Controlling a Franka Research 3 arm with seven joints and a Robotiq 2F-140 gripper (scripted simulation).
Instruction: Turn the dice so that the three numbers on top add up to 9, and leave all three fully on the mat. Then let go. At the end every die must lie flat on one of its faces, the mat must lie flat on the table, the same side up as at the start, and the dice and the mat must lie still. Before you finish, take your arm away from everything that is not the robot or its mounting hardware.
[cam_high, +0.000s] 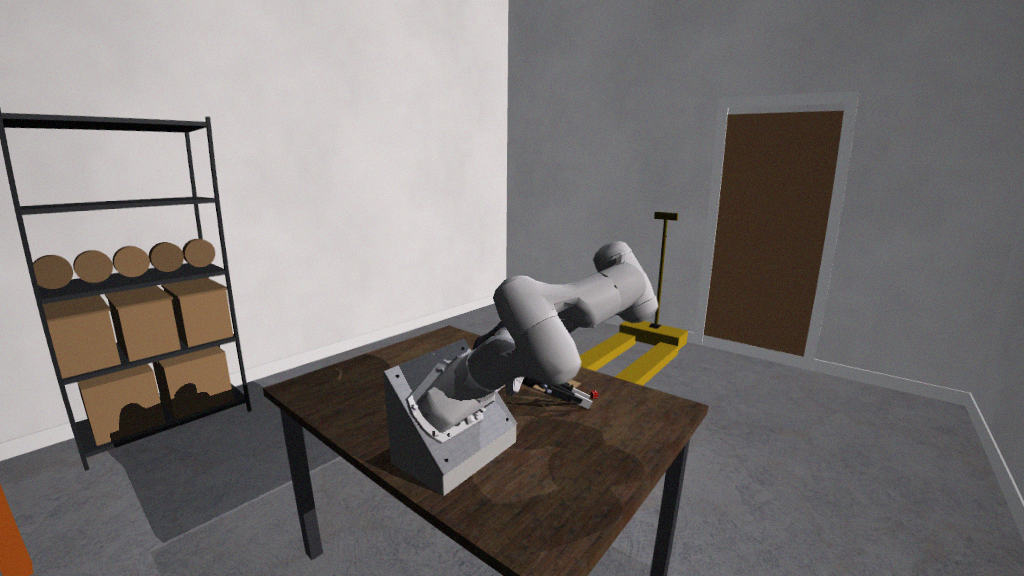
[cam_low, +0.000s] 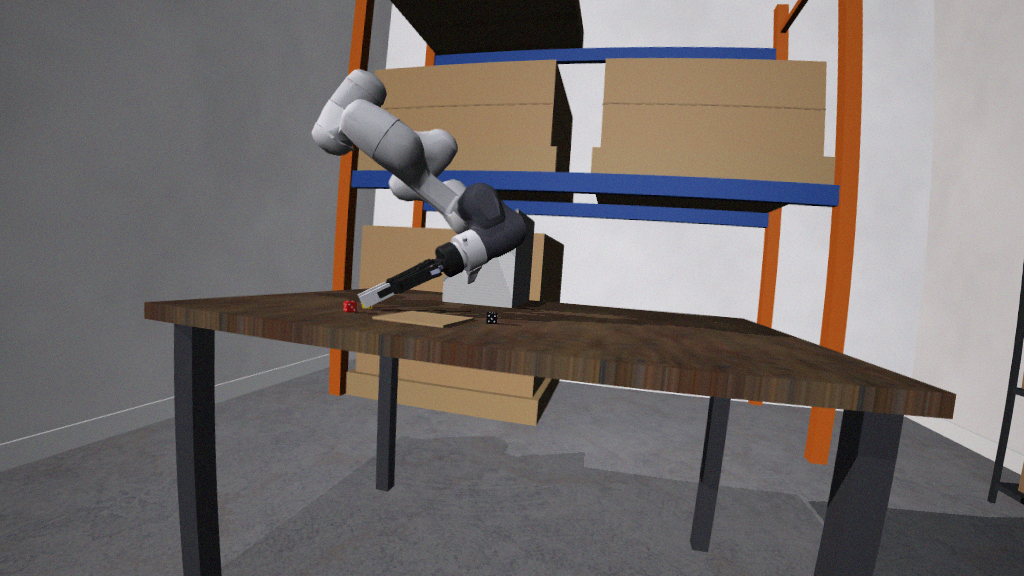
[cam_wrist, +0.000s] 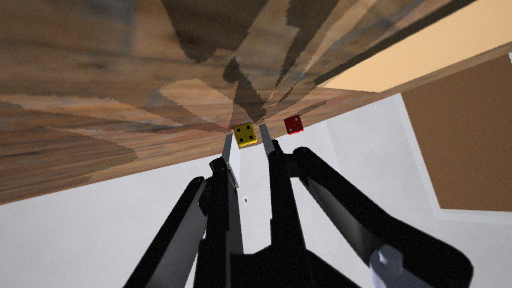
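The yellow die is 2 cm below my hand, 1 cm to the right of it and 1 cm ahead of it. Round my hand: red die 8 cm ahead, 2 cm to the right, 2 cm below; black die 26 cm to the left, 7 cm ahead, 2 cm below; tan mat 14 cm to the left, 9 cm ahead, 3 cm below.
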